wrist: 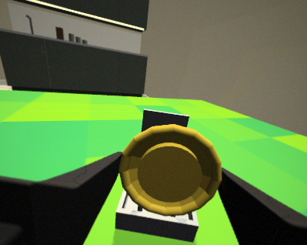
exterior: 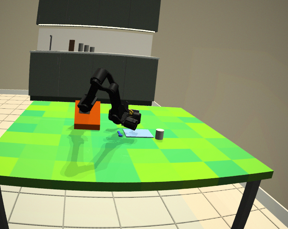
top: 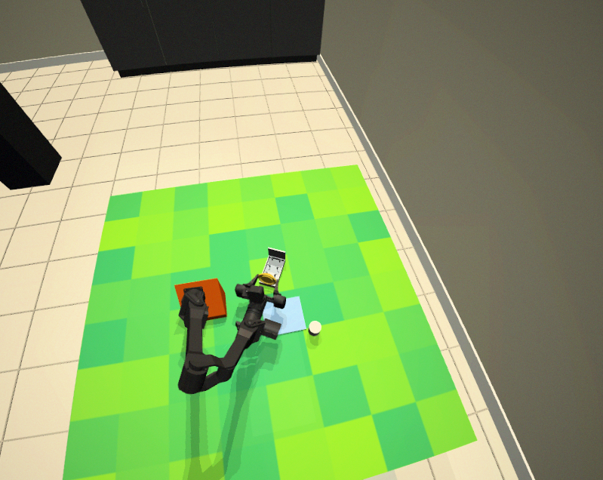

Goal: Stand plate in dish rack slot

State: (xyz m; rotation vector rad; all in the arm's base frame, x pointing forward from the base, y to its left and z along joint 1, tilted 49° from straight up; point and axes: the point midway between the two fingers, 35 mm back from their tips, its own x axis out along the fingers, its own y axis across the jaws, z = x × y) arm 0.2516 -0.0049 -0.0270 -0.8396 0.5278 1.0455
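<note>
The dish rack is 2 cm ahead of my gripper tip, 5 cm to the left of it and 5 cm below it. Round my gripper tip: blue piece: 7 cm behind, 17 cm to the right, 7 cm below; yellow plate: 1 cm to the right; light blue mat: 4 cm ahead, 14 cm to the right, 7 cm below.
</note>
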